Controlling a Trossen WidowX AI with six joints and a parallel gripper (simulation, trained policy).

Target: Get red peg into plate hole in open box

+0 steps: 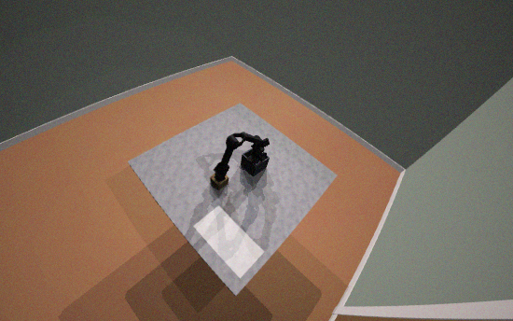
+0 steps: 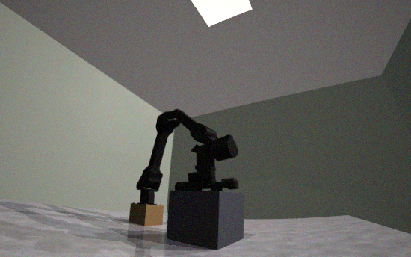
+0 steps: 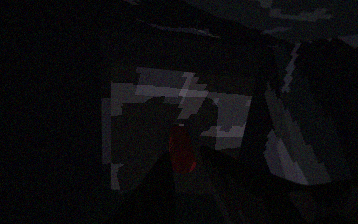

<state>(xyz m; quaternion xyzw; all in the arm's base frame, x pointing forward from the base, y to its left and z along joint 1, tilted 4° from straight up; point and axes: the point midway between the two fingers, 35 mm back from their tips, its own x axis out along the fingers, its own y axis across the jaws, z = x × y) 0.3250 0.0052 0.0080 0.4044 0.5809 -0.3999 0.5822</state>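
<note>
The red peg lies 1 cm below my gripper tip. Round my gripper tip: grey plate (3 cm below).
</note>
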